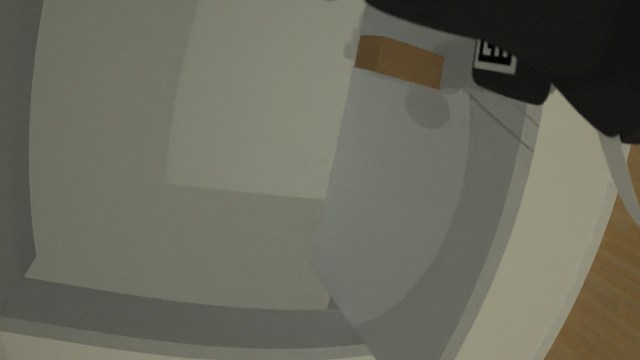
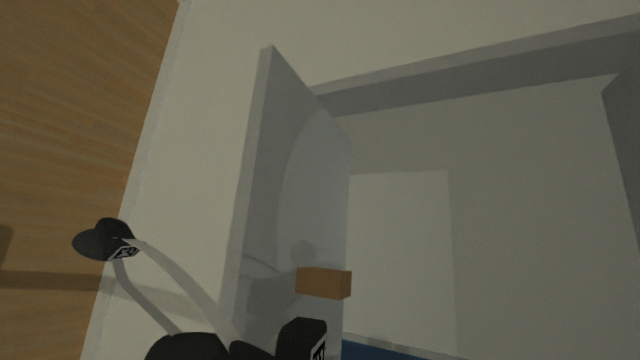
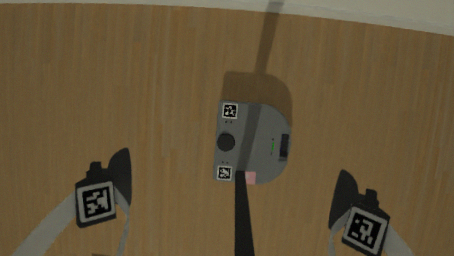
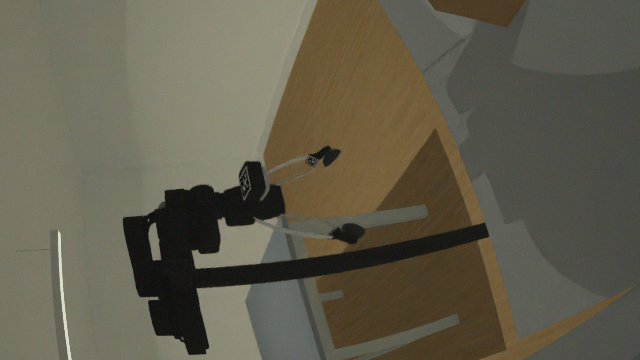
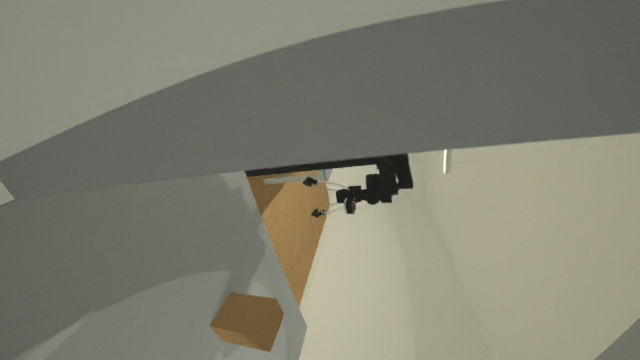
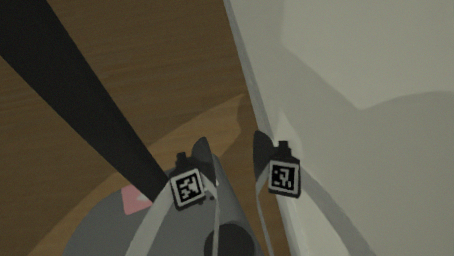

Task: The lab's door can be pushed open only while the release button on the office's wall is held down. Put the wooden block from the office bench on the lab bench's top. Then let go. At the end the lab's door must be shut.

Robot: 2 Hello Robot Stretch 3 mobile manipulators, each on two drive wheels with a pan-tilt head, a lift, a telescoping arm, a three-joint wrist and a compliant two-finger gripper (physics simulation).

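The brown wooden block [image 1: 400,62] [image 2: 320,283] [image 4: 482,10] [image 5: 250,320] lies on a grey ledge [image 1: 400,175] [image 2: 315,200] [image 4: 565,150] [image 5: 150,245] at an opening in a wall. r1's gripper [image 3: 232,186] [image 4: 341,195] [image 5: 314,197] is wide open and empty, beyond the ledge as seen from r2, high above the floor and apart from the block. r2's gripper [image 6: 234,156] is partly open with nothing between its fingertips, beside a pale wall. I cannot make out the lab's door or the release button.
A bench with a light-blue top [image 4: 277,300] stands beyond the ledge, near r1's arm. A blue surface [image 2: 380,350] shows past the ledge. r1's base [image 3: 260,145] and mast [image 3: 243,215] are below its wrist. r2's mast [image 6: 75,85] is close beside its gripper.
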